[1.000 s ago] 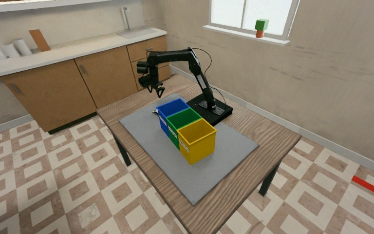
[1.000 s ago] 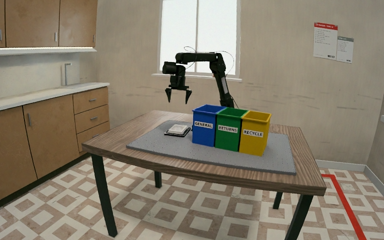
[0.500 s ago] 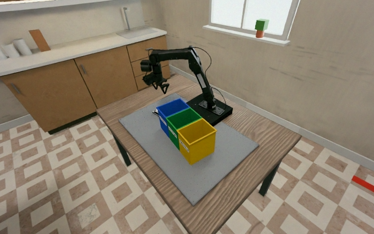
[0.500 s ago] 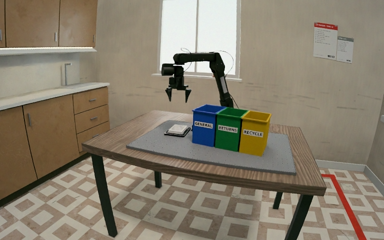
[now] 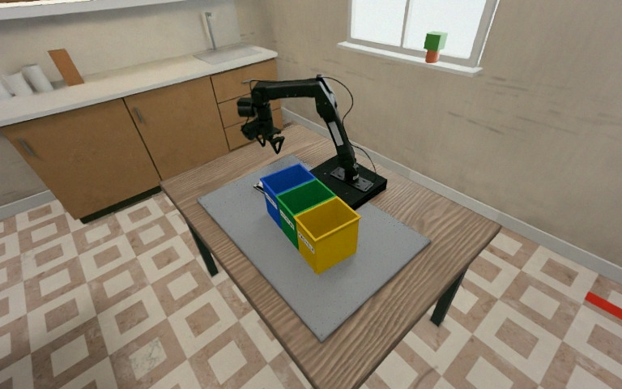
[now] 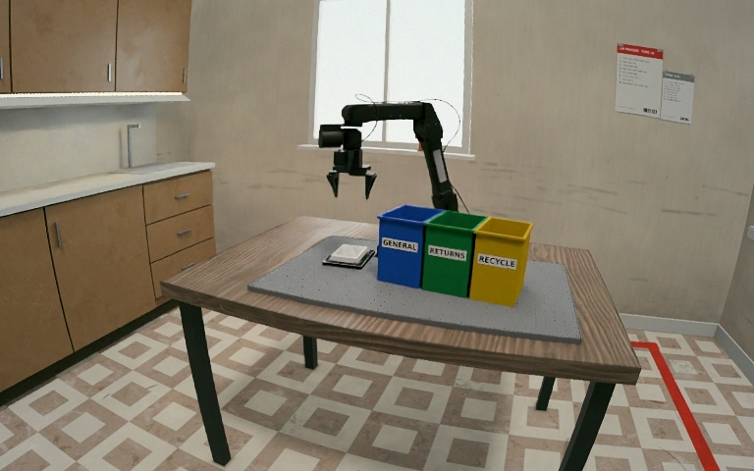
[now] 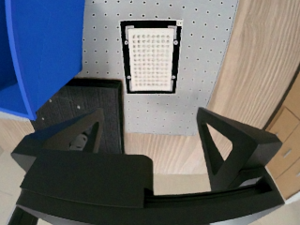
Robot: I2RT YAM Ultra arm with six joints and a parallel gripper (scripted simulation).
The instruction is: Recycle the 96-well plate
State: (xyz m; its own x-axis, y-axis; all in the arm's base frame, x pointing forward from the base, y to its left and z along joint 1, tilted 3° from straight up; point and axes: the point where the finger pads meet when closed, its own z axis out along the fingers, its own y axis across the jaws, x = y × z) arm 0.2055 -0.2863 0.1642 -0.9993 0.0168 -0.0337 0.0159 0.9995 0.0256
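The white 96-well plate lies 180 mm below my hand. From my hand the other things lie so: black plate nest (190 mm below); green returns bin (330 mm to the left, 120 mm ahead, 110 mm below); blue general bin (200 mm to the left, 110 mm below, 90 mm ahead).
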